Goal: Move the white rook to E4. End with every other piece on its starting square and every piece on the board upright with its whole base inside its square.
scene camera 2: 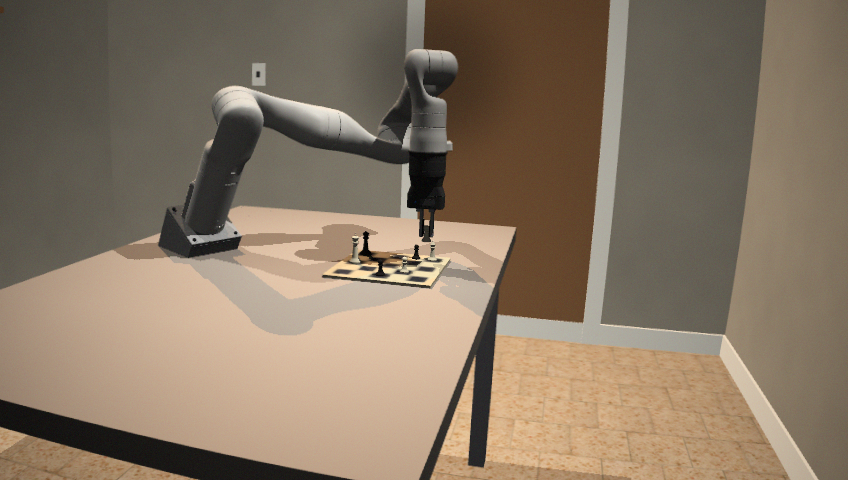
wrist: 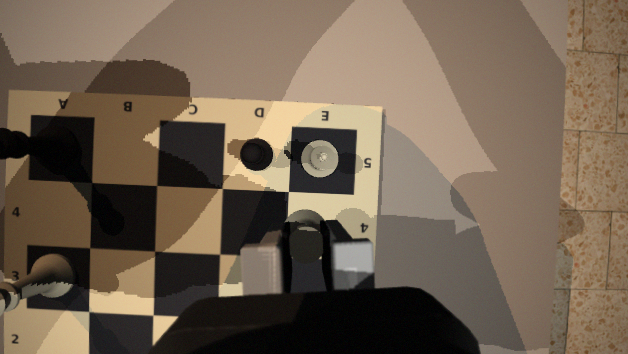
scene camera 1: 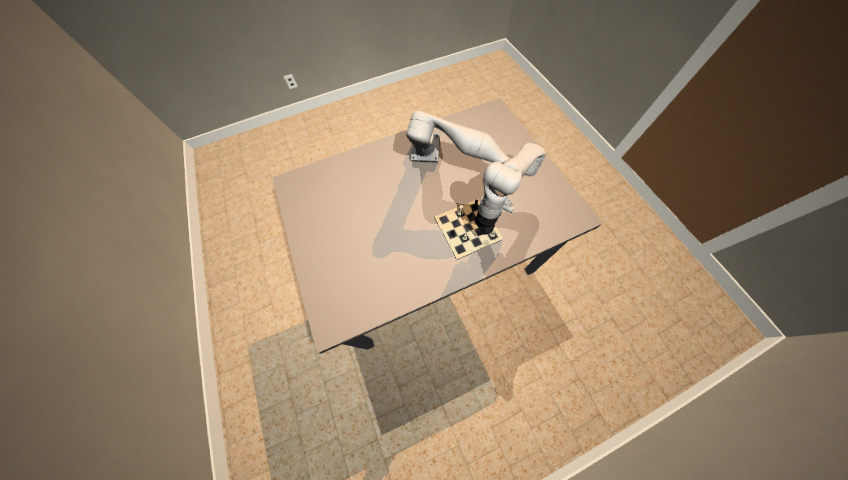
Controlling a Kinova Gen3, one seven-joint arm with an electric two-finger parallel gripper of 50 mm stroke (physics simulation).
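Where they show: gripper, fingertip midpoint: point(scene camera 2: 426, 236) point(wrist: 306, 246) point(scene camera 1: 485, 230); arm's base, origin of the base link: point(scene camera 2: 204, 221).
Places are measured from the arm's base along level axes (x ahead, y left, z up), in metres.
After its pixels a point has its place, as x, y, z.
The white rook point(scene camera 2: 426, 234) {0.507, 0.050, 0.003} point(wrist: 306, 245) {0.506, 0.055, 0.020} is upright between the fingers of my gripper point(scene camera 2: 426, 228) {0.506, 0.051, -0.001} point(wrist: 306, 246) {0.506, 0.051, -0.001}, which is shut on it. It hangs in the air above the chessboard point(scene camera 1: 468, 245) {0.516, -0.024, -0.062} point(scene camera 2: 333, 275) {0.355, -0.098, -0.062} point(wrist: 95, 105) {0.381, 0.114, -0.062}. In the wrist view its base shows over square E4, and the fingers and gripper body hide part of that square. In scene camera 2 there is a gap between the rook's base and the board. In scene camera 1 the arm hides the rook.
A white piece point(scene camera 2: 432, 252) {0.513, 0.087, -0.044} point(wrist: 320, 158) {0.511, 0.090, -0.021} stands on E5, beside E4. A black pawn point(scene camera 2: 416, 252) {0.477, 0.088, -0.048} point(wrist: 256, 154) {0.479, 0.090, -0.031} is on D5. A tall black piece point(scene camera 2: 365, 245) {0.361, 0.082, -0.042} stands on A5, a tall white piece point(scene camera 2: 355, 249) {0.363, 0.009, -0.033} on A3. A black piece point(scene camera 2: 380, 267) {0.442, -0.064, -0.046} and a small white piece point(scene camera 2: 404, 265) {0.481, -0.027, -0.047} stand nearer scene camera 2.
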